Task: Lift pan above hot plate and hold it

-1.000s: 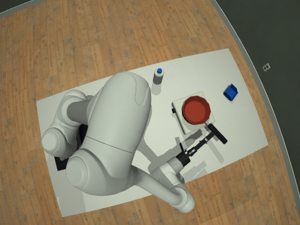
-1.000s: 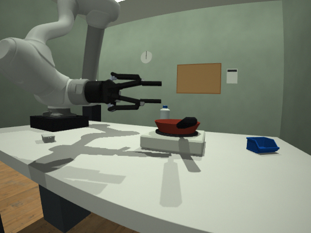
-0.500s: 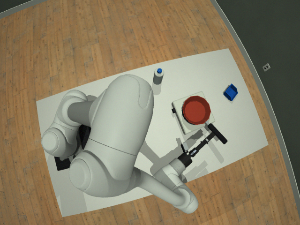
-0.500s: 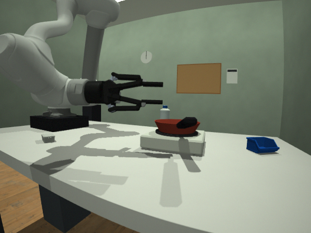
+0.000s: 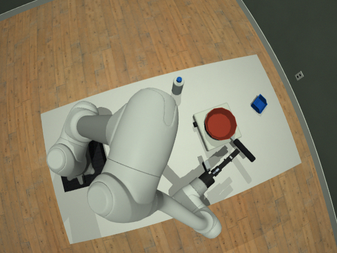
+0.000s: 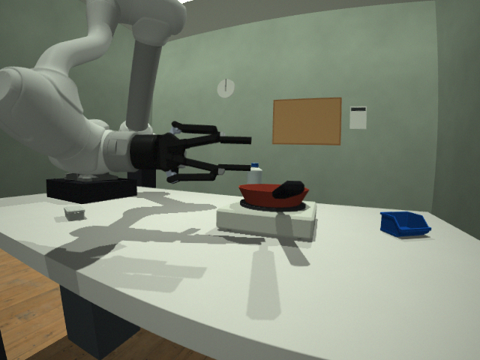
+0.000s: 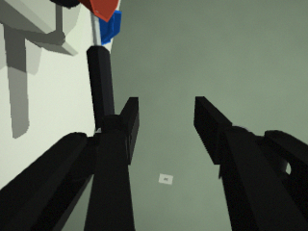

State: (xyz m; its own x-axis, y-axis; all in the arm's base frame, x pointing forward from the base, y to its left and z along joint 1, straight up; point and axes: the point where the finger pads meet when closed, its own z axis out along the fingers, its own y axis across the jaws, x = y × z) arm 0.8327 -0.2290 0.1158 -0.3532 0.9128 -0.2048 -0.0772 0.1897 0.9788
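Now: hand 130 mm to the right of the red pan, 100 mm above it and 60 mm short of it. From my hand the other things lie so: blue bin (390 mm ahead, 250 mm to the left, 170 mm below); then hot plate (190 mm to the left, 160 mm below, 10 mm ahead); then small grey box (490 mm behind, 180 mm below, 60 mm to the right).
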